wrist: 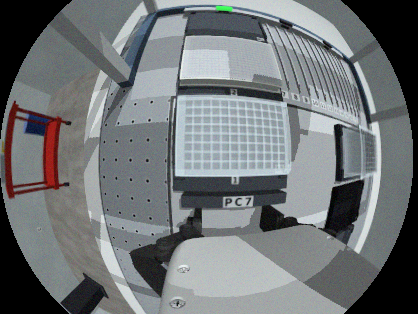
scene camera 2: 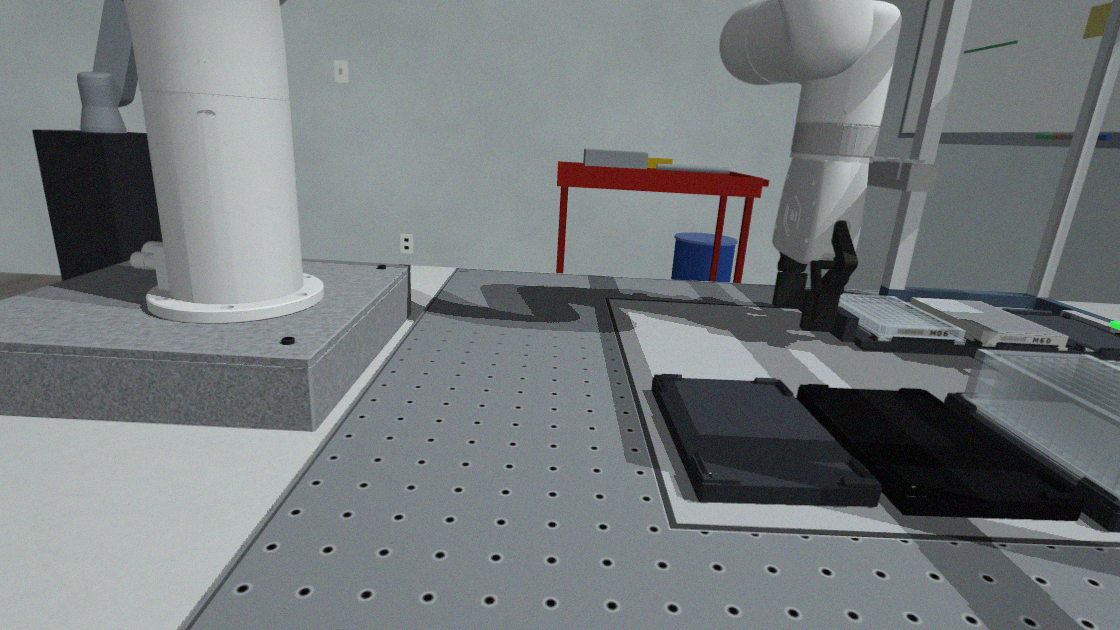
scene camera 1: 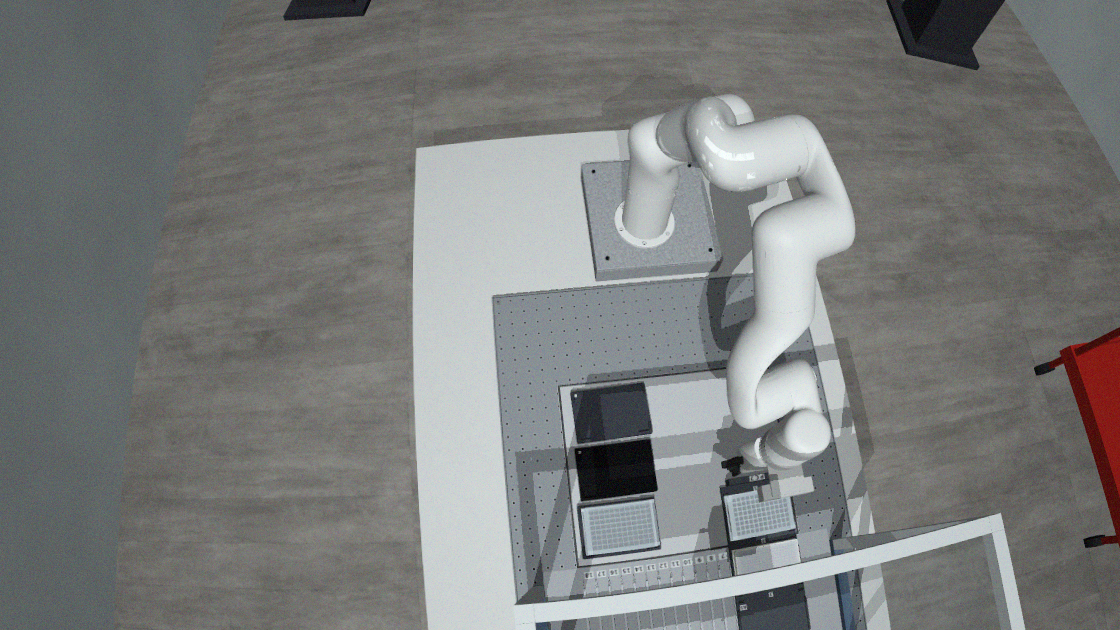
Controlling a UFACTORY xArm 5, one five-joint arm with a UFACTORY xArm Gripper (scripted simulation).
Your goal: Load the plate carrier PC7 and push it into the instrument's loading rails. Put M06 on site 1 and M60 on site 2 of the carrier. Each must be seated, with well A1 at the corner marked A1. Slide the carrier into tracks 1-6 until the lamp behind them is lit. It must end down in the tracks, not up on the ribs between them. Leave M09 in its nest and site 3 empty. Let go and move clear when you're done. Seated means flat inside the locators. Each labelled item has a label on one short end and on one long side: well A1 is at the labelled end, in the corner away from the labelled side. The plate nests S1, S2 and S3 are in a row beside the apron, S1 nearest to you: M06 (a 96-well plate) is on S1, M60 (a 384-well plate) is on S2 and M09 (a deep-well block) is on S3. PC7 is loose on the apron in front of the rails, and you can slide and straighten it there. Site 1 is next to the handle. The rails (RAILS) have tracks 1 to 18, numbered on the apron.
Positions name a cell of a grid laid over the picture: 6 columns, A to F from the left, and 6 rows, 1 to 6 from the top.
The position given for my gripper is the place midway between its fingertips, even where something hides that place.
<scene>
In view: my gripper (scene camera 2: E4), a plate M06 (scene camera 2: E4), a plate carrier PC7 (wrist: D4) and a plate nest S1 (scene camera 2: E5).
The plate M06 shows as well in the wrist view (wrist: D3) and in scene camera 1 (scene camera 1: E5). My gripper shows as well in the wrist view (wrist: D5). The plate nest S1 shows as well in scene camera 1 (scene camera 1: D4).
</scene>
